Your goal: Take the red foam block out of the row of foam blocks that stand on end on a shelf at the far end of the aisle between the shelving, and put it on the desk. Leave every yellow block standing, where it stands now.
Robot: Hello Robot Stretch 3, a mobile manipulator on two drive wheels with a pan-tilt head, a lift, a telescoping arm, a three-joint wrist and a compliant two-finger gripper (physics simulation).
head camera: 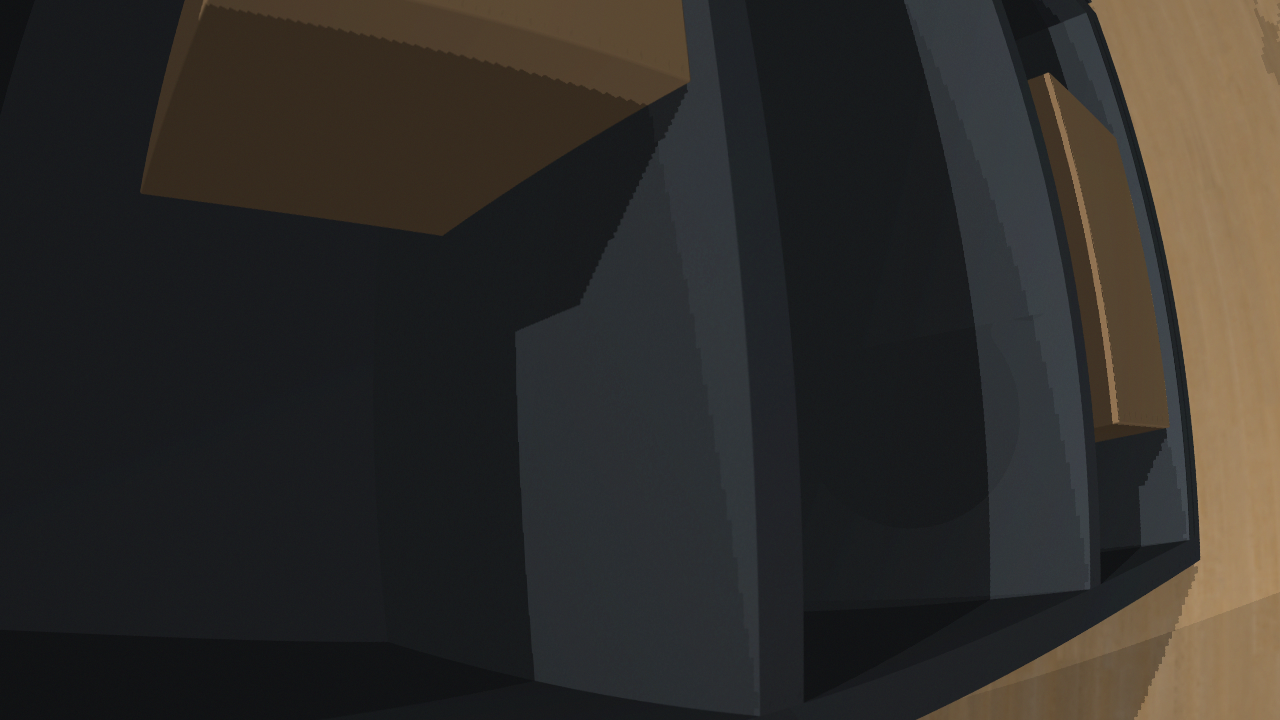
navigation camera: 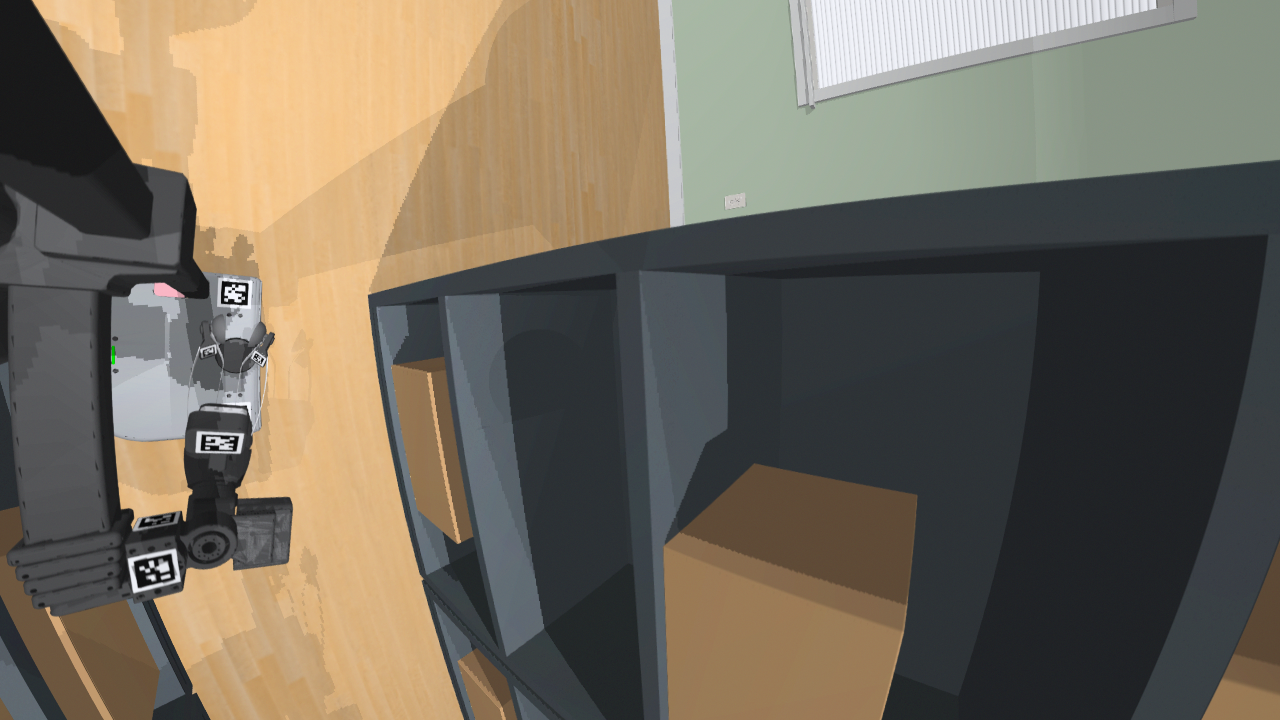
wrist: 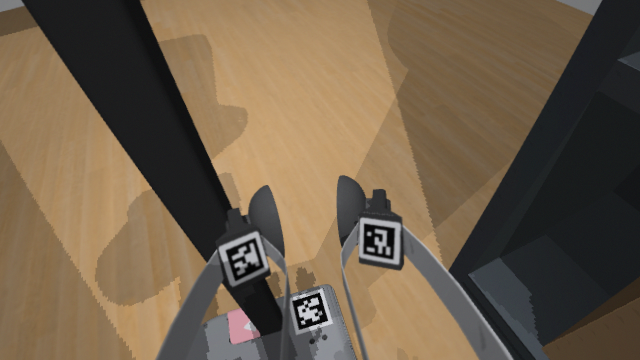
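Where they show: gripper, fingertip midpoint: [navigation camera: 241, 320]; robot's base at its link origin: [navigation camera: 235, 352].
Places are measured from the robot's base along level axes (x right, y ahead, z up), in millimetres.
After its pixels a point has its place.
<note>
My gripper [navigation camera: 237, 331] @(x -67, y 11, z 530 mm) [wrist: 307, 205] @(x -67, y 11, z 530 mm) is folded back over the robot's own base [navigation camera: 143, 407] @(x 101, y -149, z 160 mm). Its two fingers stand apart with nothing between them, and floor shows through the gap in the wrist view. The gripper does not show in the head view. The red foam block, the yellow blocks and the desk do not show in these views.
Dark shelving [head camera: 776, 447] @(x 0, y 337, z 975 mm) [navigation camera: 637, 402] @(x 7, y 338, z 980 mm) [wrist: 535, 150] stands close on one side, with a large brown box [head camera: 313, 134] @(x 168, y 540, z 1156 mm) [navigation camera: 787, 635] @(x 248, y 396, z 1154 mm) inside. Another brown box [navigation camera: 116, 653] is in shelving at the navigation view's lower left. The mast [wrist: 125, 100] crosses the wrist view. A green wall [navigation camera: 733, 134] @(x -1170, y 1754, z 411 mm) stands beyond.
</note>
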